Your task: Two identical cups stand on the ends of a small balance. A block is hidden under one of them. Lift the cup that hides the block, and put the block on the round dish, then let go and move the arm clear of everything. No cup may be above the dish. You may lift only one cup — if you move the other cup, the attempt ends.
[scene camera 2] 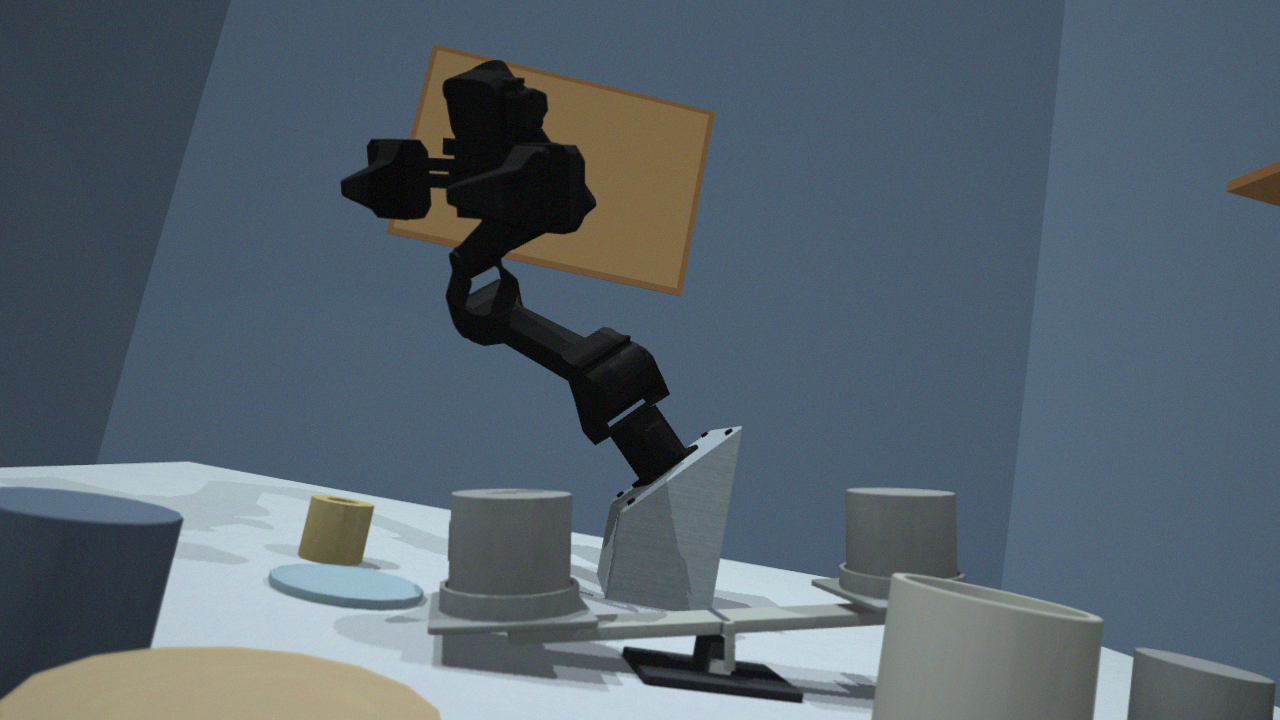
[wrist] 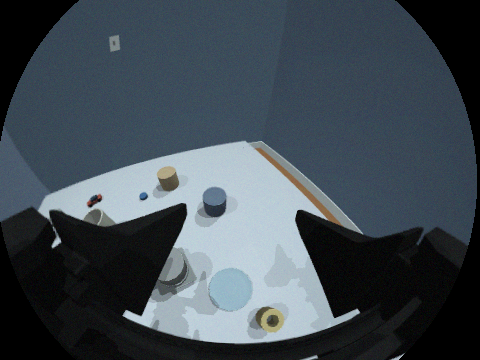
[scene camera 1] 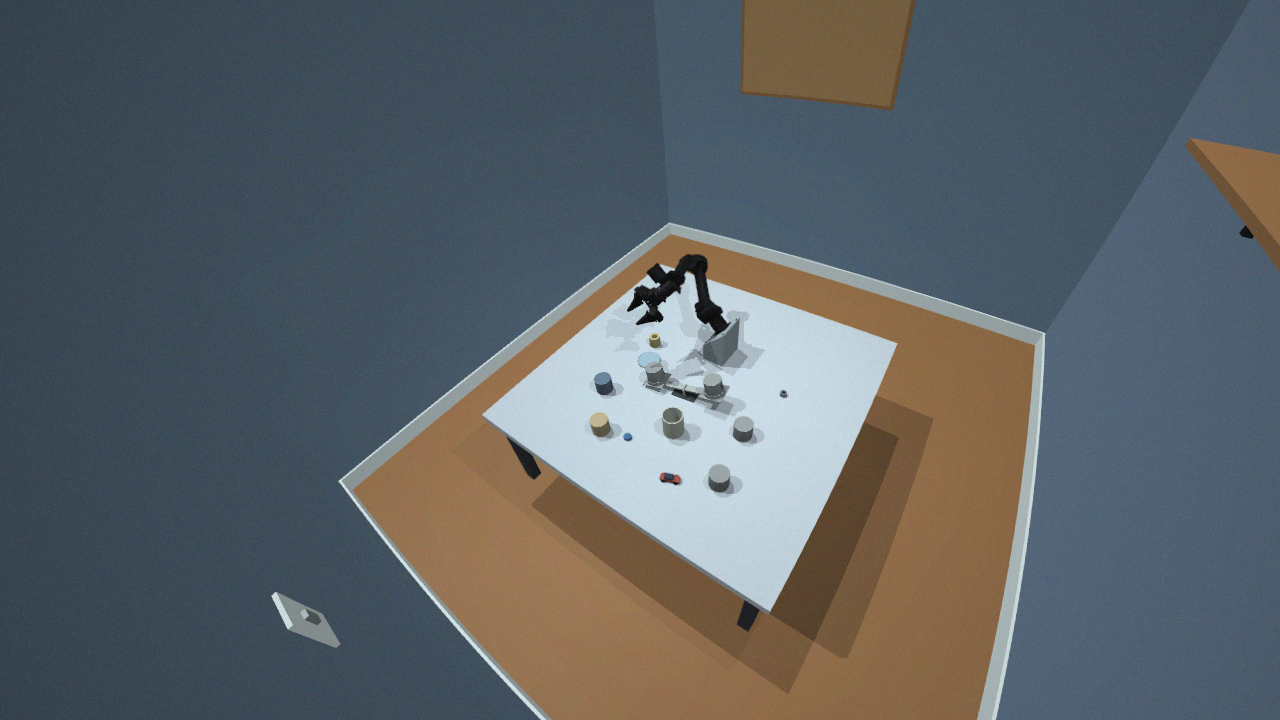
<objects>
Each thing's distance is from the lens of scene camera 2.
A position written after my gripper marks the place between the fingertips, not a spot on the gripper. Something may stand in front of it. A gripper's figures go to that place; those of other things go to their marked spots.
my gripper (scene camera 2: 393, 192): 54 cm
yellow ring-shaped cylinder (scene camera 2: 336, 530): 65 cm
balance (scene camera 2: 562, 616): 44 cm
The marked spots on the balance and the yellow ring-shaped cylinder are 26 cm apart.
</objects>
